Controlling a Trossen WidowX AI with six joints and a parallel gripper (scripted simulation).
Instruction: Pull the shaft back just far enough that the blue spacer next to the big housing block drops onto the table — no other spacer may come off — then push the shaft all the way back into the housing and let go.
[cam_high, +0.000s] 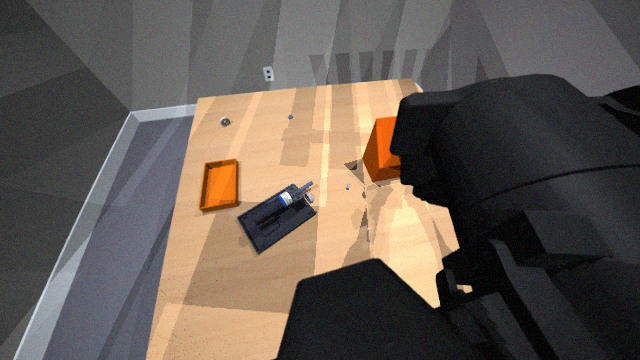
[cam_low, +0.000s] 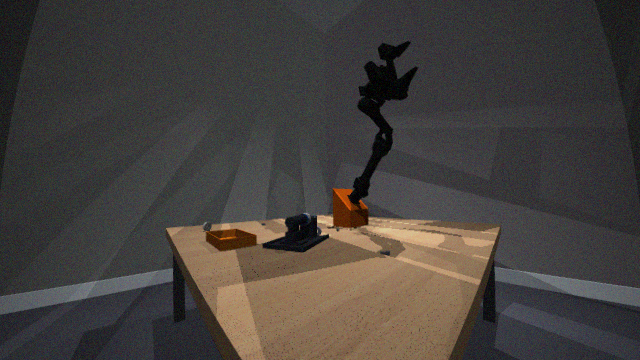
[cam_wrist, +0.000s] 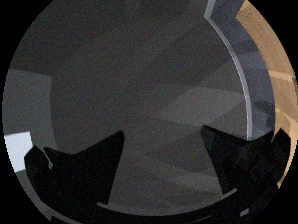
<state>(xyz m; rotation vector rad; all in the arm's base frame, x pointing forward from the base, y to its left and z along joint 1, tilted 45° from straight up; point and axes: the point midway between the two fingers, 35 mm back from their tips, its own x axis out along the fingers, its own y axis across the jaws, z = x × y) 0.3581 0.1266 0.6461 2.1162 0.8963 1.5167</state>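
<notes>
Right now my gripper tip is 49 cm above the shaft, 42 cm to the left of it and 11 cm short of it. The rest, counted from my gripper tip: orange tray: 56 cm below, 53 cm to the right, 37 cm ahead; then white spacer ring: 49 cm below, 41 cm to the right, 12 cm ahead; then blue spacer: 49 cm below, 41 cm to the right, 13 cm ahead.
</notes>
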